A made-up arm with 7 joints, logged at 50 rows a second.
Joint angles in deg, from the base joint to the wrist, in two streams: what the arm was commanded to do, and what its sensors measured. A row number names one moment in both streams.
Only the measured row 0 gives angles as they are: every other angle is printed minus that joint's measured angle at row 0.
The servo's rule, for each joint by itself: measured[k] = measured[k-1] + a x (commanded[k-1-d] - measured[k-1]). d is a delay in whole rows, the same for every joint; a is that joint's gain. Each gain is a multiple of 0.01, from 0.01 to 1. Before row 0 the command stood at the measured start. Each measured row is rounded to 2 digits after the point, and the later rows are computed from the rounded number. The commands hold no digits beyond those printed.
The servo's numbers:
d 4
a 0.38 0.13 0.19 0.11 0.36 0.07 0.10
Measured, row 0:
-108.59 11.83 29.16 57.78 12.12 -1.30 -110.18
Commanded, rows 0 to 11:
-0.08 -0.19 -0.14 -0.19 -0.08 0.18 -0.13
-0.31 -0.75 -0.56 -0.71 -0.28 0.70 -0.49
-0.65 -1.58 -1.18 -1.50 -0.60 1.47 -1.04
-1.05 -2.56 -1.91 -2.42 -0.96 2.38 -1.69
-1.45 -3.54 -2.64 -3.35 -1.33 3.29 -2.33
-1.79 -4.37 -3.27 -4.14 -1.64 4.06 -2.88
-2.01 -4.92 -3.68 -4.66 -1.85 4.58 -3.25
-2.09 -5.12 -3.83 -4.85 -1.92 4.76 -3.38
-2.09 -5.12 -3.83 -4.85 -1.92 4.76 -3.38
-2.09 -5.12 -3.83 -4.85 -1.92 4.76 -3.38
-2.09 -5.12 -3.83 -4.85 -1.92 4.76 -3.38
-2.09 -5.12 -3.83 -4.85 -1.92 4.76 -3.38
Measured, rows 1 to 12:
0.00 0.00 0.00 0.00 0.00 0.00 0.00
0.00 0.00 0.00 0.00 0.00 0.00 0.00
0.00 0.00 0.00 0.00 0.00 0.00 0.00
0.00 0.00 0.00 0.00 0.00 0.00 0.00
-0.03 -0.02 -0.03 -0.02 -0.03 0.01 -0.01
-0.14 -0.11 -0.13 -0.10 -0.12 0.06 -0.06
-0.33 -0.30 -0.33 -0.25 -0.29 0.16 -0.16
-0.60 -0.59 -0.63 -0.49 -0.53 0.32 -0.31
-0.92 -0.97 -1.01 -0.80 -0.82 0.53 -0.51
-1.25 -1.41 -1.44 -1.17 -1.12 0.78 -0.75
-1.54 -1.87 -1.87 -1.55 -1.38 1.05 -1.00
-1.75 -2.29 -2.24 -1.91 -1.57 1.31 -1.24

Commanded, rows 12 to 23:
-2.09 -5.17 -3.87 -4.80 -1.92 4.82 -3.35
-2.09 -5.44 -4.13 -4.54 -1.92 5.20 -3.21
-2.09 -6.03 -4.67 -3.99 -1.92 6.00 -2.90
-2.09 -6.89 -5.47 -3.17 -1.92 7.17 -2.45
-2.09 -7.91 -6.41 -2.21 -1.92 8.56 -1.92
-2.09 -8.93 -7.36 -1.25 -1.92 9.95 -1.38
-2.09 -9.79 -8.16 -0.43 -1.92 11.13 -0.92
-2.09 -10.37 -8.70 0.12 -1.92 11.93 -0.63
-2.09 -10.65 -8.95 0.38 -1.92 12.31 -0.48
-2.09 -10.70 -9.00 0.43 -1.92 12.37 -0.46
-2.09 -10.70 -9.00 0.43 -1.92 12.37 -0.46
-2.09 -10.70 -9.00 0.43 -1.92 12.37 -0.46
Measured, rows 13 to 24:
-1.88 -2.66 -2.54 -2.23 -1.70 1.55 -1.45
-1.96 -2.98 -2.79 -2.52 -1.78 1.77 -1.64
-2.01 -3.26 -2.99 -2.78 -1.83 1.98 -1.81
-2.04 -3.50 -3.15 -3.01 -1.86 2.17 -1.97
-2.06 -3.72 -3.29 -3.21 -1.88 2.36 -2.11
-2.07 -3.94 -3.45 -3.36 -1.89 2.56 -2.22
-2.08 -4.21 -3.68 -3.43 -1.90 2.80 -2.29
-2.08 -4.56 -4.02 -3.40 -1.91 3.11 -2.31
-2.08 -5.00 -4.47 -3.27 -1.91 3.49 -2.27
-2.08 -5.51 -5.02 -3.05 -1.91 3.94 -2.18
-2.08 -6.07 -5.62 -2.76 -1.91 4.44 -2.05
-2.08 -6.63 -6.21 -2.44 -1.91 4.96 -1.91

